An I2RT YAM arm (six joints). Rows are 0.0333 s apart.
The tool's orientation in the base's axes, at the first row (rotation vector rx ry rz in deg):
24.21 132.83 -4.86
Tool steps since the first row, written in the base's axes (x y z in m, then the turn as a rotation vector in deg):
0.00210 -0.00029 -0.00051 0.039 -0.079 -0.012
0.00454 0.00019 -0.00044 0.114 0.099 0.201
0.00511 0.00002 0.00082 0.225 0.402 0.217
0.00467 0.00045 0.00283 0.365 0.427 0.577
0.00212 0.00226 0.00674 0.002 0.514 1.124
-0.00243 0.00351 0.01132 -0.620 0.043 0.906
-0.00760 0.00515 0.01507 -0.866 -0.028 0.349
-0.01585 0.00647 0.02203 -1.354 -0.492 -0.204
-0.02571 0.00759 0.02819 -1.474 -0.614 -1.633
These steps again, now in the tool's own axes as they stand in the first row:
-0.00109 0.00038 0.00185 -0.039 -0.063 0.050
-0.00260 0.00163 0.00338 -0.189 0.144 -0.083
-0.00391 0.00174 0.00291 -0.189 0.467 -0.075
-0.00492 0.00214 0.00111 -0.528 0.560 -0.238
-0.00551 0.00327 -0.00373 -0.652 0.560 -0.888
-0.00542 0.00326 -0.01031 -0.222 -0.102 -1.071
-0.00424 0.00337 -0.01679 0.312 -0.286 -0.833
-0.00339 0.00238 -0.02759 0.893 -0.919 -0.689
-0.00098 0.00063 -0.03888 1.945 -1.168 0.261

